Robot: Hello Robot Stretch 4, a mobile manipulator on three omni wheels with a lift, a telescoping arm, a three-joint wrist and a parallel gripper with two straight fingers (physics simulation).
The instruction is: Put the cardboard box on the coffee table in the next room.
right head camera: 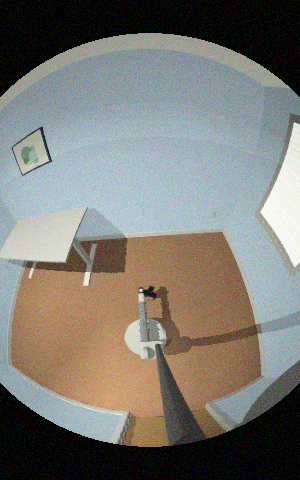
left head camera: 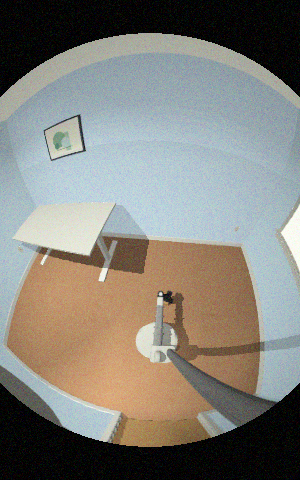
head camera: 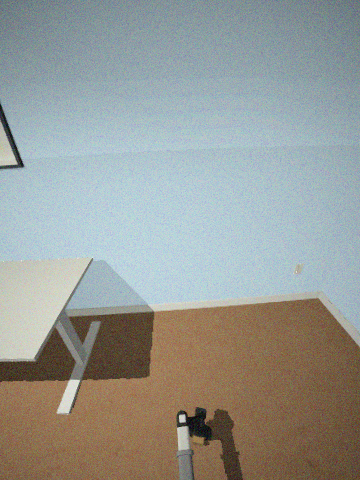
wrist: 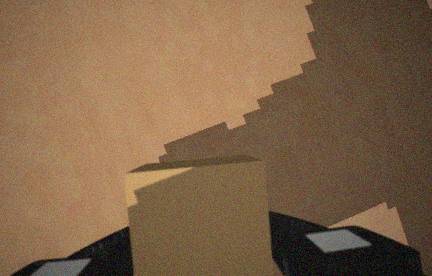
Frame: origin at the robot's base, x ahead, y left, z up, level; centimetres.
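Where they show: gripper, fingertip midpoint: (left head camera: 165, 301) (wrist: 201, 237).
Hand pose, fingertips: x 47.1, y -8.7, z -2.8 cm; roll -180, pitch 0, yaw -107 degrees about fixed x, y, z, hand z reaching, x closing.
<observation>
After its pixels a point has its place.
The cardboard box (wrist: 200, 220) {x 49.5, y -9.5, z 2.2 cm} (head camera: 199, 440) {x 44.1, y -8.6, z 2.2 cm} is a plain tan block. In the wrist view it stands at the bottom centre with its top edge in shadow; in the head view a small piece of it shows beside the gripper. My gripper (wrist: 201, 237) {x 47.1, y -8.7, z -2.8 cm} (head camera: 201, 425) (left head camera: 169, 297) {x 47.1, y -8.7, z -2.8 cm} (right head camera: 149, 292) {x 47.1, y -8.7, z -2.8 cm} is open, its black fingers spread on both sides of the box. The lower part of the box is hidden, so I cannot tell whether it touches the floor. No coffee table can be made out for certain.
A white table (head camera: 35, 310) {x 87.9, y 75.6, z 69.2 cm} (left head camera: 70, 225) {x 93.9, y 100.4, z 69.2 cm} (right head camera: 47, 235) {x 94.4, y 100.4, z 69.2 cm} with splayed legs stands at the left near the blue wall. A framed picture (left head camera: 65, 138) {x 143.4, y 109.5, z 156.3 cm} (right head camera: 32, 151) {x 143.4, y 108.5, z 156.6 cm} hangs above it. A doorway opening with a lighter floor (left head camera: 160, 432) lies behind my round base (left head camera: 145, 340) {x -0.5, y 10.4, z 18.7 cm} (right head camera: 132, 337) {x 0.1, y 12.0, z 18.7 cm}.
</observation>
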